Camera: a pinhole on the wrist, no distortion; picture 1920 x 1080 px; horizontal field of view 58.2 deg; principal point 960.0 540.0 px. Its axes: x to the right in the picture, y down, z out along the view. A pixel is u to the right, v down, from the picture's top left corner.
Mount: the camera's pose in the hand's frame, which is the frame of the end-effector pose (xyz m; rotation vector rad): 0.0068 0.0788 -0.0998 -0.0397 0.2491 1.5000
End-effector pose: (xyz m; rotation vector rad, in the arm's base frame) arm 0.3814 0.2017 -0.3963 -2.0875 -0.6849 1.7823
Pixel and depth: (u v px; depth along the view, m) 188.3 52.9 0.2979
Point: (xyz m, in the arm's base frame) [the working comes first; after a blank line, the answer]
In the camera's frame: -0.1333 -0.0841 0.2979

0.1936 0.2589 -0.5339
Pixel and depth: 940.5 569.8 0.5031
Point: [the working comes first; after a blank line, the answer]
In the camera's frame: -0.0057 0.0087 0.5031

0.0292 0.0733 -0.6084
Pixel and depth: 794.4 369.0 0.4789
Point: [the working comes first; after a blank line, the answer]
In the camera's frame: -0.0460 -0.0475 0.4789

0.0501 0.1424 -0.6209
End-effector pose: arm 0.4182 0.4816 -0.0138 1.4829 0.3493 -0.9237
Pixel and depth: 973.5 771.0 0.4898
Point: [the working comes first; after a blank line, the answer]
In the camera's frame: 0.0038 0.0656 0.4898

0.4212 0.0893 0.1447
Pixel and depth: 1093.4 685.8 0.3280
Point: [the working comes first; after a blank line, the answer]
In the camera's frame: 0.0254 0.0277 0.3280

0.4786 0.2421 0.1065
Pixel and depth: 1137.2 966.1 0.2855
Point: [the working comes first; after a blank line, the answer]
In the camera's frame: 0.0293 0.0705 0.2855

0.4601 0.2914 0.1362
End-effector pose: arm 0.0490 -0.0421 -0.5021 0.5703 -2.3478 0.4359
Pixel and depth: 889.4 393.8 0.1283
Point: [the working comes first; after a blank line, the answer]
In the camera's frame: -0.0053 -0.0109 0.1283

-0.0366 0.0182 -0.5107
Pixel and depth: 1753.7 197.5 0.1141
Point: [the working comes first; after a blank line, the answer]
In the camera's frame: 0.0525 -0.0227 0.1141

-0.0581 0.0716 -0.4916
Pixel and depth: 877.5 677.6 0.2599
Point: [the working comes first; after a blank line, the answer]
In the camera's frame: -0.0124 0.0207 0.2599

-0.1083 -0.0218 -0.6185
